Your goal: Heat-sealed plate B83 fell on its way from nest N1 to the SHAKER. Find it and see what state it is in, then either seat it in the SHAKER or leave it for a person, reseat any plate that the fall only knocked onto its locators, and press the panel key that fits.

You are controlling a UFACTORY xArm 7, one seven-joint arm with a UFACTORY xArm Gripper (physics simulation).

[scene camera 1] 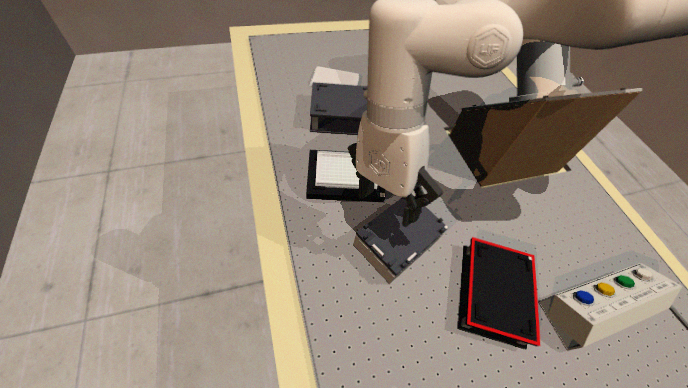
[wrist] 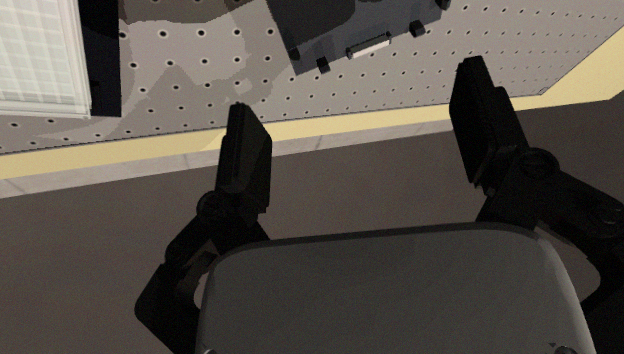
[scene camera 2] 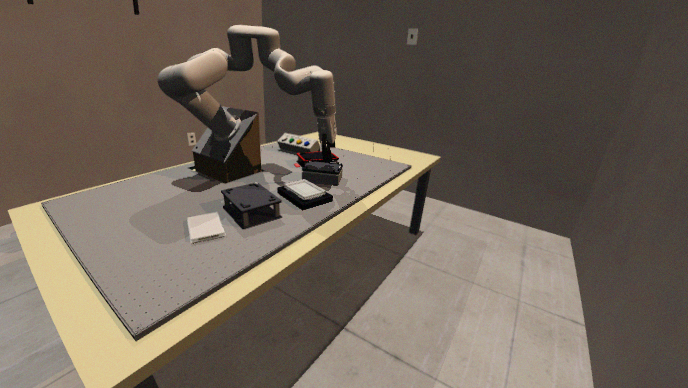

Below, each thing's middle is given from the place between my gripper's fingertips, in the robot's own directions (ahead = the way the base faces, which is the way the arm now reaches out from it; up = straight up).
Scene:
My hand is 60 mm above the dark grey plate nest (scene camera 1: 396,246), 40 mm past it and 20 mm to the right of it. Round my hand: black plate with red rim (scene camera 1: 507,294) (180 mm behind, 160 mm to the left, 80 mm below).

